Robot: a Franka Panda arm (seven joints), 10 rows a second.
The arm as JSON. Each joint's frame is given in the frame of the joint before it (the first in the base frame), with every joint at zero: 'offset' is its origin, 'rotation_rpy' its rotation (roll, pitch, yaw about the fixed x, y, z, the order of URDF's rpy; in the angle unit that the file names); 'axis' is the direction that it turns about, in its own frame. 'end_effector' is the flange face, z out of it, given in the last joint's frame.
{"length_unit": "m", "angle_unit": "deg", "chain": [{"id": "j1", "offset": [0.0, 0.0, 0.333], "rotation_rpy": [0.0, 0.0, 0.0], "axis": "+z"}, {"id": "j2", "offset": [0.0, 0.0, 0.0], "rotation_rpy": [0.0, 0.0, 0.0], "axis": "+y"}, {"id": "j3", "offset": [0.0, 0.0, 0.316], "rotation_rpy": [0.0, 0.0, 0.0], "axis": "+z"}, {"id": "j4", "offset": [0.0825, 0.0, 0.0], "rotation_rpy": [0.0, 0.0, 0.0], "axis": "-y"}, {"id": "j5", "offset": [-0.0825, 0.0, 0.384], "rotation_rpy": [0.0, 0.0, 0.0], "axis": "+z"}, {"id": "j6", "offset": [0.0, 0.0, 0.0], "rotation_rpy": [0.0, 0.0, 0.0], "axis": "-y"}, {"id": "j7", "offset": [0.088, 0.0, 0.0], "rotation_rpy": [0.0, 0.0, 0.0], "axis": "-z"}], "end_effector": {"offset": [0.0, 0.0, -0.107], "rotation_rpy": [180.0, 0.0, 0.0]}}
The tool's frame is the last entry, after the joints.
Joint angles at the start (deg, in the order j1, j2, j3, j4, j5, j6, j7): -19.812 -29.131 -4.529 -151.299 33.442 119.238 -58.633
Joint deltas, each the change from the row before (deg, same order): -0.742 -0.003 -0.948 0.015 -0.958 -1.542 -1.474; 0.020 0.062 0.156 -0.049 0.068 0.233 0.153; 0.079 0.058 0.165 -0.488 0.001 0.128 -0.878; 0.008 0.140 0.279 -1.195 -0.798 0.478 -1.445; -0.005 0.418 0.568 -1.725 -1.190 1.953 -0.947; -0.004 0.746 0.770 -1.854 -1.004 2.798 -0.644; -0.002 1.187 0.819 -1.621 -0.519 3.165 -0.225
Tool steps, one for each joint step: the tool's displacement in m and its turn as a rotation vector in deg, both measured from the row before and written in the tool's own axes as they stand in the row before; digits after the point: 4 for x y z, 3 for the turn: -0.0078 0.0054 -0.0033 0.691 -0.622 -0.571; 0.0005 -0.0002 0.0009 -0.113 -0.012 0.103; -0.0019 -0.0007 0.0043 0.233 -0.420 -0.810; -0.0062 0.0000 0.0092 0.053 -1.411 -1.413; -0.0076 0.0017 0.0129 -0.898 -1.725 -0.987; -0.0072 0.0022 0.0148 -1.275 -1.632 -0.646; -0.0059 0.0028 0.0150 -1.290 -1.289 -0.022
